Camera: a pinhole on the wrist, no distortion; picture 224 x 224 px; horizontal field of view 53.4 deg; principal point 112.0 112.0 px. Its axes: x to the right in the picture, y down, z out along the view. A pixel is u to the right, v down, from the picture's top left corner.
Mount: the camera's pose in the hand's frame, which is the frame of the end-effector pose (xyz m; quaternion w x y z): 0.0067 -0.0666 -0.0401 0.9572 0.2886 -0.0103 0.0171
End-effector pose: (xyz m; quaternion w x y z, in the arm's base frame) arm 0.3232 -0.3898 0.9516 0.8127 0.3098 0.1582 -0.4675
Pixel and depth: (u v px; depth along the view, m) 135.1 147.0 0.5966
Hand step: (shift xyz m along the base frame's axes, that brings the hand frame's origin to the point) -0.2580 -0.4892 0.2421
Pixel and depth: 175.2 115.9 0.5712
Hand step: -0.2483 -0.5355 0.1177
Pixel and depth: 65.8 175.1 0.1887
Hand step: -0.1327 -0.1180 0.0848
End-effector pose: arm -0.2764 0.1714 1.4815 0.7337 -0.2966 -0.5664 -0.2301
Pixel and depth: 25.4 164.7 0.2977
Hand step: -0.3163 0.0434 -0.0358
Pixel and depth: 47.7 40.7 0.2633
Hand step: -0.2995 -0.1134 0.0071
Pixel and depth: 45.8 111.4 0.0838
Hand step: -0.1015 -0.0616 0.0067
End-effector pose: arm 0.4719 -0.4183 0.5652 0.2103 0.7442 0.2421 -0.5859
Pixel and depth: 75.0 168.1 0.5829
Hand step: -0.5867 -0.1103 -0.0269
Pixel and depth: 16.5 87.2 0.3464
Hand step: -0.3784 0.0844 0.0812
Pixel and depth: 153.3 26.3 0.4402
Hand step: -0.4361 0.2263 -0.1543
